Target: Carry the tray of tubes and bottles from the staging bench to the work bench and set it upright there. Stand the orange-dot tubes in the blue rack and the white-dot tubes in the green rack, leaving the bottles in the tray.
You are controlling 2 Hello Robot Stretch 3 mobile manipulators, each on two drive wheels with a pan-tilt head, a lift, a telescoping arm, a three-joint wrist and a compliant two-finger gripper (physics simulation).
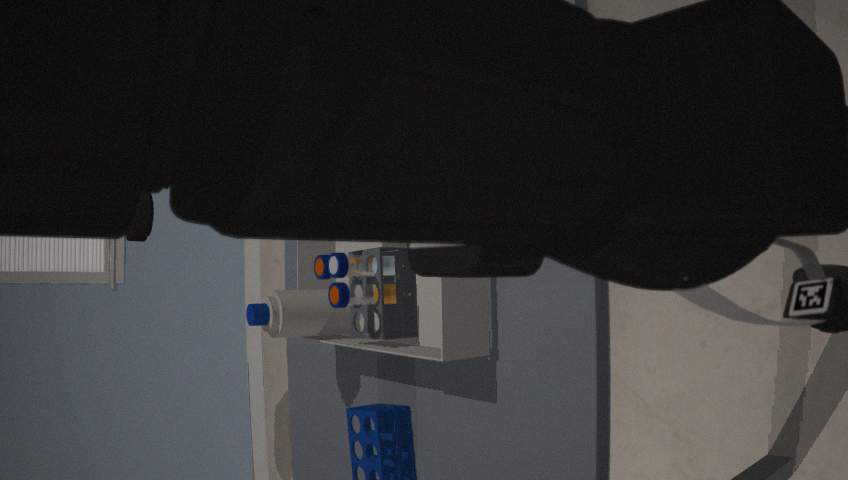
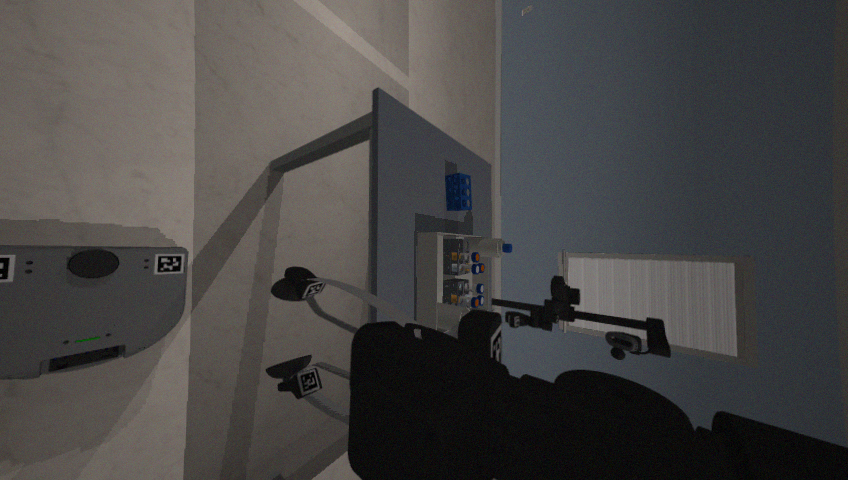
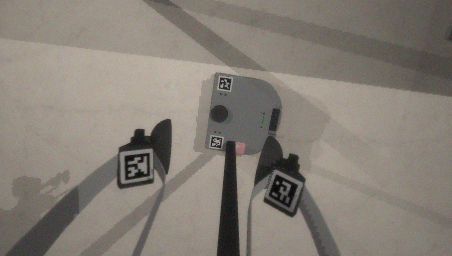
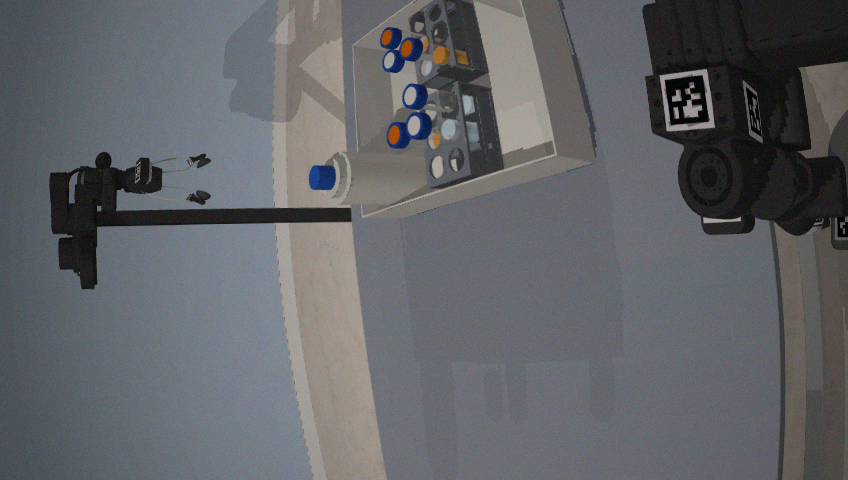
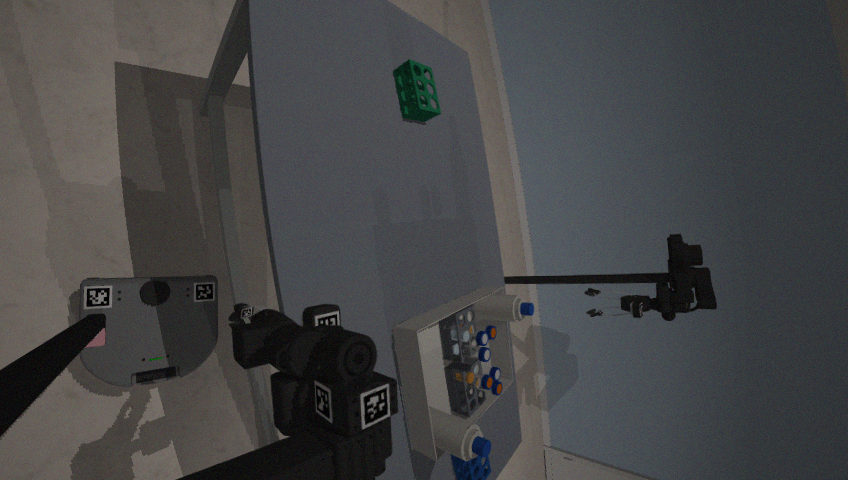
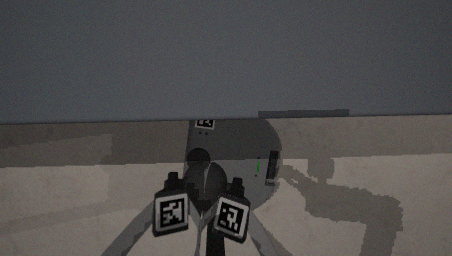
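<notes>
The pale tray (image 1: 467,321) (image 2: 427,267) (image 4: 562,101) (image 5: 412,380) stands upright on the grey work bench (image 1: 535,386) (image 2: 398,178) (image 5: 333,178) (image 6: 225,60). Orange-dot tubes (image 4: 397,135) and white-dot tubes (image 4: 414,96) stand in grey holders inside it, beside bottles (image 4: 380,178) (image 5: 458,437). The blue rack (image 1: 386,440) (image 2: 458,191) (image 5: 470,466) stands near one end of the tray, the green rack (image 5: 416,92) farther off. r1's gripper (image 2: 291,327) (image 3: 215,152) is open and empty, beside the bench over the floor. r2's gripper (image 6: 205,179) is shut and empty, just off the bench edge.
The two robots stand on opposite sides of the bench; r1's mast (image 4: 226,216) and r2's mast (image 2: 606,319) rise beyond it. Each robot's own base (image 3: 245,110) (image 6: 235,175) shows below its gripper. A white slatted panel (image 2: 651,303) is on the blue wall.
</notes>
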